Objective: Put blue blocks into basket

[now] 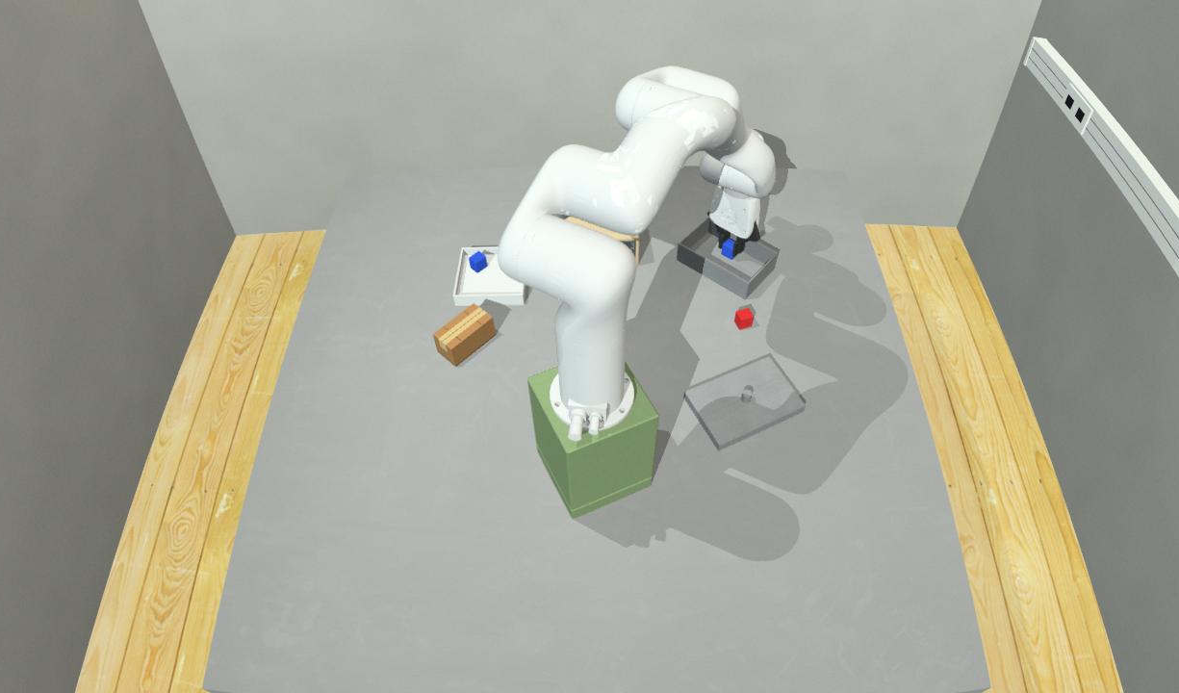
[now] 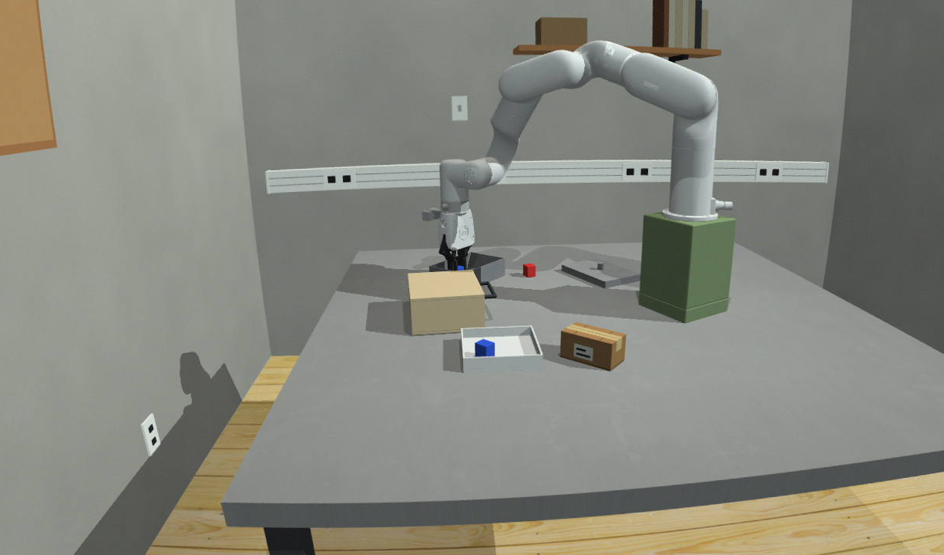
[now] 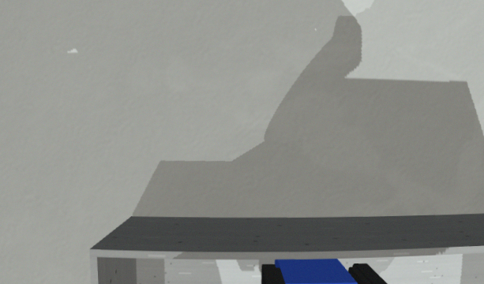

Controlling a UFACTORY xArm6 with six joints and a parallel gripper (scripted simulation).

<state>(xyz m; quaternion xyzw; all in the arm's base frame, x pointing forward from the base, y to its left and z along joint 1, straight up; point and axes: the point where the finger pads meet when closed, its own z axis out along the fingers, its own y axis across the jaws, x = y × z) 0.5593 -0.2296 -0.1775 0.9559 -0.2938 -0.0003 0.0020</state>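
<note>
Now: the dark metal box 3 cm behind my hand, 1 cm to the left of it and 1 cm below it. From my hand the other things lie so: light wooden cabinet (30 cm to the left, 1 cm behind); grey metal lid (40 cm behind, 3 cm to the right, 2 cm below); red block (20 cm behind, 3 cm to the right, 2 cm below).
</note>
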